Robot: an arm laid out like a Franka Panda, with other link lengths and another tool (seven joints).
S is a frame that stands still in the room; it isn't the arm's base.
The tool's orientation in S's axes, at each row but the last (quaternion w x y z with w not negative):
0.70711, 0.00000, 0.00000, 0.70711
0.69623, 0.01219, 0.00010, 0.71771
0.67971, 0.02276, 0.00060, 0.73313
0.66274, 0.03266, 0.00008, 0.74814
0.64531, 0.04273, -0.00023, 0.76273
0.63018, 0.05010, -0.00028, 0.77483
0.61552, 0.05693, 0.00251, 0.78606
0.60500, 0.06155, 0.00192, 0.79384
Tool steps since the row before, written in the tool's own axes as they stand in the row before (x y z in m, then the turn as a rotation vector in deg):
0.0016, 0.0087, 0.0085, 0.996, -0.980, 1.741
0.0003, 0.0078, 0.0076, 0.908, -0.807, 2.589
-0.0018, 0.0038, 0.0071, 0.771, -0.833, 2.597
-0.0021, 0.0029, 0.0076, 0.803, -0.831, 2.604
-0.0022, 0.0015, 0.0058, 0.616, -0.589, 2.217
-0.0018, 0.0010, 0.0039, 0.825, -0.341, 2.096
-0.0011, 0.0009, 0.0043, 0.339, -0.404, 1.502
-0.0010, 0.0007, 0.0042, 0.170, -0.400, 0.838
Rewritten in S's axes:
-0.0087, 0.0016, 0.0085, 0.980, 0.996, 1.741
-0.0077, -0.0001, 0.0077, 0.825, 0.889, 2.590
-0.0034, -0.0023, 0.0072, 0.861, 0.754, 2.593
-0.0023, -0.0028, 0.0076, 0.856, 0.785, 2.602
-0.0007, -0.0027, 0.0057, 0.623, 0.582, 2.217
-0.0003, -0.0022, 0.0038, 0.329, 0.743, 2.128
-0.0002, -0.0016, 0.0042, 0.450, 0.327, 1.492
0.0000, -0.0014, 0.0041, 0.424, 0.211, 0.817

